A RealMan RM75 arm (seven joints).
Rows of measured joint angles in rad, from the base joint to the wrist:
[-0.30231 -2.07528 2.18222 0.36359 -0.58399 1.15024 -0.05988]
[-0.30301 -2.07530 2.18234 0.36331 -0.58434 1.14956 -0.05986]
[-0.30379 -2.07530 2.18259 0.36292 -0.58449 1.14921 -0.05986]
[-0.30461 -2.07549 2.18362 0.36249 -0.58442 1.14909 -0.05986]
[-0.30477 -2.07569 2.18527 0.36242 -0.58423 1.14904 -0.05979]
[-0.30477 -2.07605 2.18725 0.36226 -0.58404 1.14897 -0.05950]
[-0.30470 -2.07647 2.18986 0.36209 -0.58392 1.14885 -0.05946]
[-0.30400 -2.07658 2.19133 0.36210 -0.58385 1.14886 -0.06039]
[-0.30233 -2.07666 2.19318 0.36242 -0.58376 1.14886 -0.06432]
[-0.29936 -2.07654 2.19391 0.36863 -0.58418 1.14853 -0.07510]
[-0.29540 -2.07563 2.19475 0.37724 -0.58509 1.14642 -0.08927]
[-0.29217 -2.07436 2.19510 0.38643 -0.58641 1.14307 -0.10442]
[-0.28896 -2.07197 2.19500 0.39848 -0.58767 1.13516 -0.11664]
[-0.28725 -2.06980 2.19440 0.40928 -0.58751 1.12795 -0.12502]
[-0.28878 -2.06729 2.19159 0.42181 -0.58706 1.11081 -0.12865]
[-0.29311 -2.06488 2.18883 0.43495 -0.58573 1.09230 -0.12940]
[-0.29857 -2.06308 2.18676 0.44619 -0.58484 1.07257 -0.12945]
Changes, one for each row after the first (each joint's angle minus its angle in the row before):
[-0.00070 -0.00002 0.00012 -0.00028 -0.00035 -0.00068 0.00002]
[-0.00078 0.00000 0.00025 -0.00039 -0.00015 -0.00035 0.00000]
[-0.00082 -0.00019 0.00103 -0.00043 0.00007 -0.00012 0.00000]
[-0.00016 -0.00020 0.00165 -0.00007 0.00019 -0.00005 0.00007]
[0.00000 -0.00036 0.00198 -0.00016 0.00019 -0.00007 0.00029]
[0.00007 -0.00042 0.00261 -0.00017 0.00012 -0.00012 0.00004]
[0.00070 -0.00011 0.00147 0.00001 0.00007 0.00001 -0.00093]
[0.00167 -0.00008 0.00185 0.00032 0.00009 0.00000 -0.00393]
[0.00297 0.00012 0.00073 0.00621 -0.00042 -0.00033 -0.01078]
[0.00396 0.00091 0.00084 0.00861 -0.00091 -0.00211 -0.01417]
[0.00323 0.00127 0.00035 0.00919 -0.00132 -0.00335 -0.01515]
[0.00321 0.00239 -0.00010 0.01205 -0.00126 -0.00791 -0.01222]
[0.00171 0.00217 -0.00060 0.01080 0.00016 -0.00721 -0.00838]
[-0.00153 0.00251 -0.00281 0.01253 0.00045 -0.01714 -0.00363]
[-0.00433 0.00241 -0.00276 0.01314 0.00133 -0.01851 -0.00075]
[-0.00546 0.00180 -0.00207 0.01124 0.00089 -0.01973 -0.00005]

